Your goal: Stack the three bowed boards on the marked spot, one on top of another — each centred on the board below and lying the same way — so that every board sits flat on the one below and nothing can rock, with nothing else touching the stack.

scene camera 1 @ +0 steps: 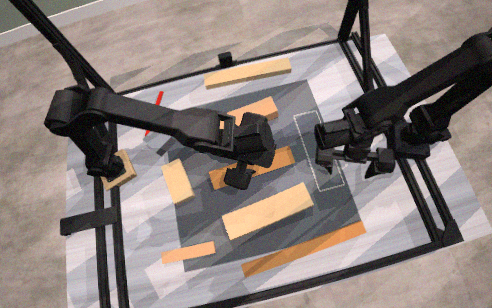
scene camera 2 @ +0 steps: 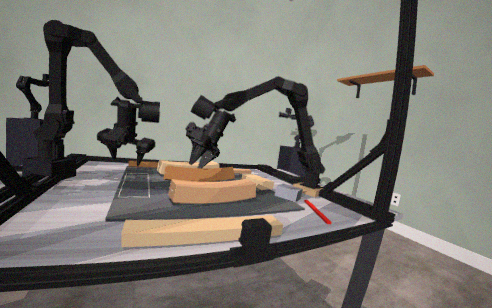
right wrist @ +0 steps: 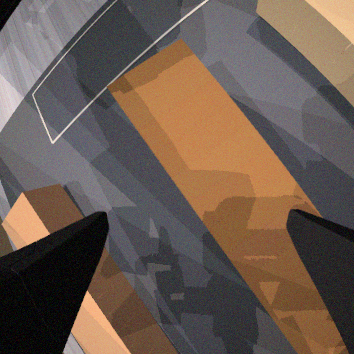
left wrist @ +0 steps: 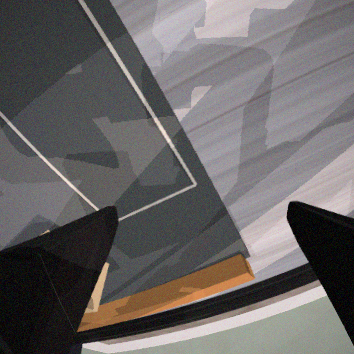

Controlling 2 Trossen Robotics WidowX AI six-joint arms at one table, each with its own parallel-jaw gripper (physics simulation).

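Frame: origin at the left arm's base, x ahead, y up, z right, level; millimetres.
Seen in the pictures: left gripper, fingertip midpoint: [scene camera 1: 347, 175] [scene camera 2: 126, 162] [left wrist: 202, 212]; right gripper, fingertip midpoint: [scene camera 2: 194, 166] [right wrist: 198, 219]; left arm's base, link origin: [scene camera 1: 412, 137] [scene camera 2: 50, 158]; right arm's base, link origin: [scene camera 1: 114, 169] [scene camera 2: 310, 185].
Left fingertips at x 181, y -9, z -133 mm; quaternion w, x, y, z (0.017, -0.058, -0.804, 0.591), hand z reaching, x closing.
Note:
Offsets run from my left fingertips to a thing's top centre.
Three bowed boards lie apart on the dark mat: light orange {dy +9, dx +326, dz +143 mm} [scene camera 1: 268, 107] [scene camera 2: 215, 191] [right wrist: 56, 212], darker orange {dy +23, dx +262, dz -8 mm} [scene camera 1: 286, 158] [scene camera 2: 215, 173] [right wrist: 200, 130] and pale yellow {dy +9, dx +202, dz -123 mm} [scene camera 1: 270, 212] [scene camera 2: 167, 167] [right wrist: 310, 40]. The marked outline [scene camera 1: 331, 188] [scene camera 2: 134, 197] [left wrist: 157, 202] [right wrist: 42, 119] is at the mat's side. My right gripper [scene camera 1: 246, 169] [scene camera 2: 198, 163] [right wrist: 198, 219] is open over the darker orange board; one fingertip shows over the mat, the other over that board's edge. Its arm partly hides two boards in scene camera 1. My left gripper [scene camera 1: 350, 172] [scene camera 2: 127, 157] [left wrist: 202, 212] is open and empty above the outline's side.
A long pale bar {dy -24, dx +333, dz +335 mm} [scene camera 1: 250, 73] [scene camera 2: 190, 231], a thin orange bar {dy -19, dx +96, dz -206 mm} [scene camera 1: 305, 249] [left wrist: 175, 287], a pale block {dy -15, dx +476, dz -75 mm} [scene camera 1: 177, 181], a short orange strip {dy -26, dx +401, dz -264 mm} [scene camera 1: 188, 252], a grey block {dy -3, dx +569, dz +48 mm} [scene camera 2: 288, 192] and a red stick {dy -42, dx +627, dz +150 mm} [scene camera 1: 160, 98] [scene camera 2: 318, 212] lie around. A black frame borders the table.

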